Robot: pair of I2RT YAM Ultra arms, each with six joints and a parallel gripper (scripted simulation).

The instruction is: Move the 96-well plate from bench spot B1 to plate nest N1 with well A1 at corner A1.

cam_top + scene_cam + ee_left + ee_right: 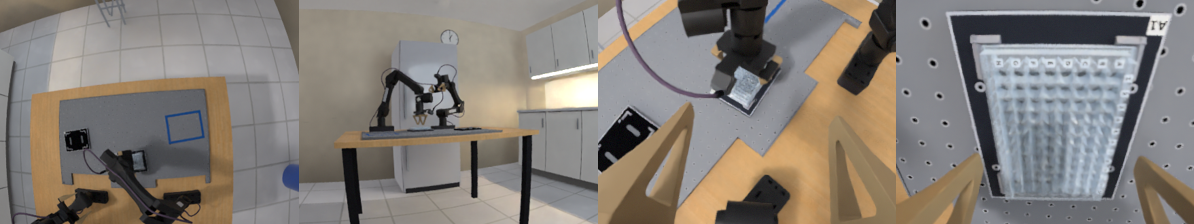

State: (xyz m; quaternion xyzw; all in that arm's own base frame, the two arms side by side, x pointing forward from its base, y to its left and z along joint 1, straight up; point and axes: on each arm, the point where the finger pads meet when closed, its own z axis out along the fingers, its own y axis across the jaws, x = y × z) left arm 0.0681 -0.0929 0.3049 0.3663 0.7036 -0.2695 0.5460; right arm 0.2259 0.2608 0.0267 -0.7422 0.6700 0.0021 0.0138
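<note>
The 96-well plate lies 3 cm below my right hand.
Right now my left hand is 15 cm short of the 96-well plate, 16 cm to the left of it and 30 cm above it.
</note>
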